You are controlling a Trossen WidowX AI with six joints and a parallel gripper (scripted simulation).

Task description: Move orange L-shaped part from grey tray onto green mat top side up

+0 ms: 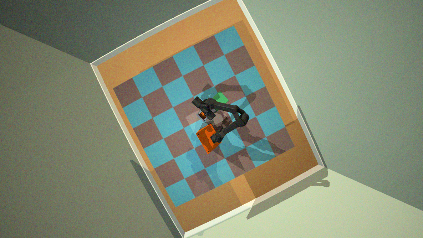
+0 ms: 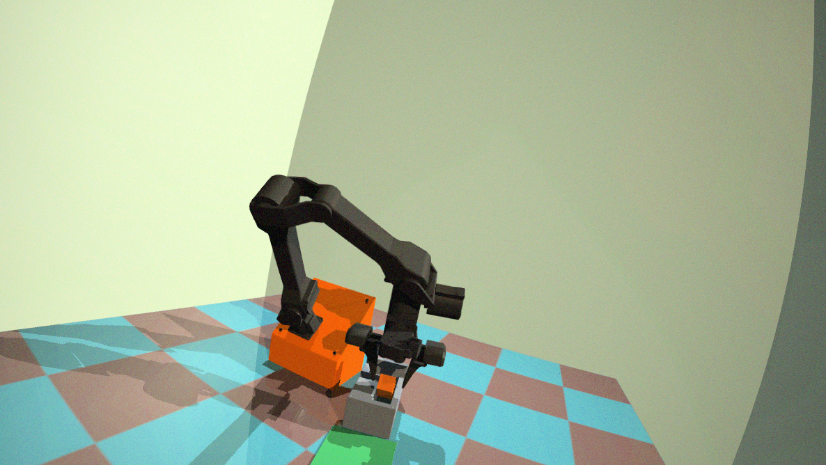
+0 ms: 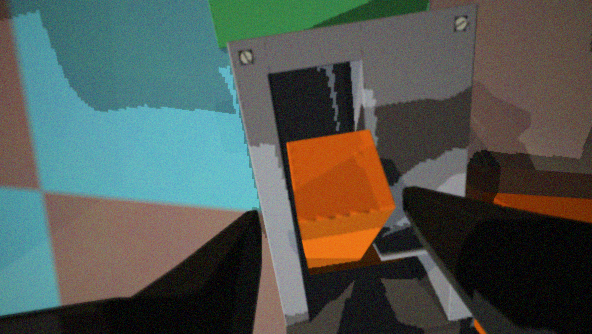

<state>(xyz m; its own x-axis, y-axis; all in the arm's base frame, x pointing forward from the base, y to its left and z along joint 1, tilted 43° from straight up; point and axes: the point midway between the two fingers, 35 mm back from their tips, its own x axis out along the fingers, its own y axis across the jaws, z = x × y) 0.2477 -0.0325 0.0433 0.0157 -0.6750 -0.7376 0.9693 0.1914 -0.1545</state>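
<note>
Now: gripper tip 2 cm past the orange L-shaped part, 3 cm to the right of it and 4 cm above it. Round my gripper tip: green mat (2 cm ahead, 14 cm to the right, 9 cm below).
</note>
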